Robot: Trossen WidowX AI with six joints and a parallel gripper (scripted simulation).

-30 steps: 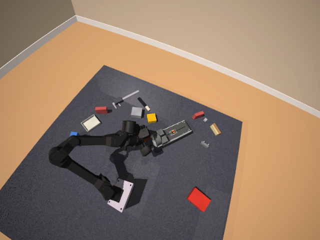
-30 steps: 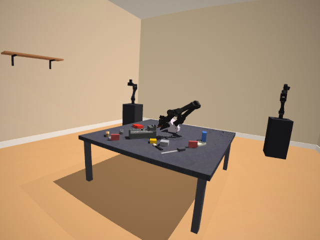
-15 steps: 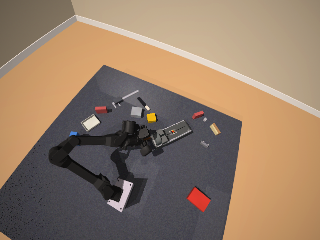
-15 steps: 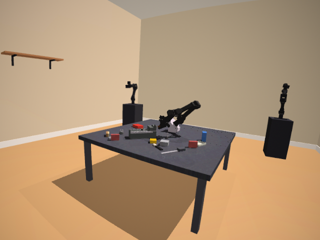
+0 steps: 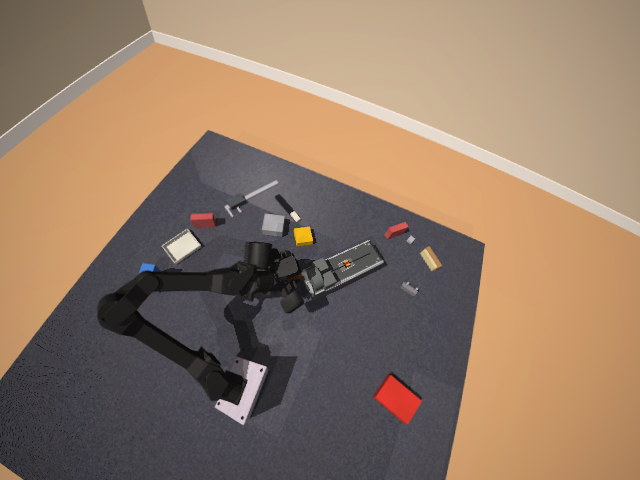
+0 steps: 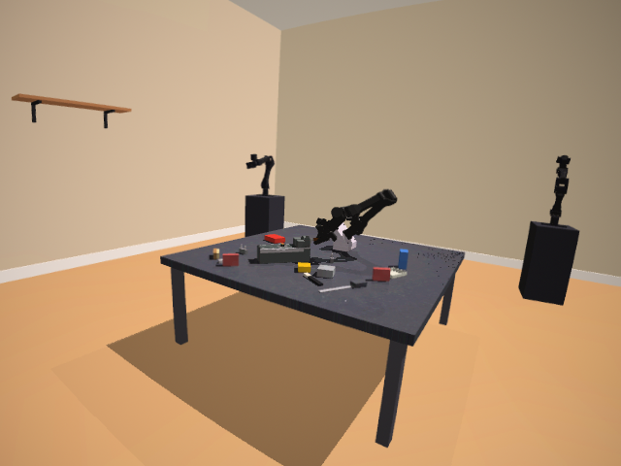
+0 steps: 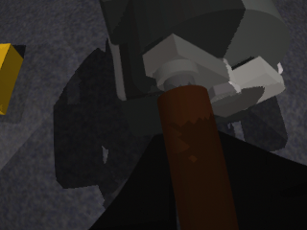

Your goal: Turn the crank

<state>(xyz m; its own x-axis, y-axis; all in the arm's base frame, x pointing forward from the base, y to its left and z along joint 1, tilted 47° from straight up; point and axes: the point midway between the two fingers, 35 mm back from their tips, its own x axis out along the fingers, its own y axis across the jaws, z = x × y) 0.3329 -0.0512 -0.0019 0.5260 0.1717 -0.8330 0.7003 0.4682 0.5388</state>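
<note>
My gripper tip is 1 cm past the brown crank handle, 1 cm to the right of it and 2 cm below it. The rest, counted from my gripper tip: grey block 19 cm ahead, 16 cm to the left, 7 cm below; yellow block 19 cm ahead, 4 cm to the left, 7 cm below; red pointer 10 cm ahead, 13 cm to the right.
</note>
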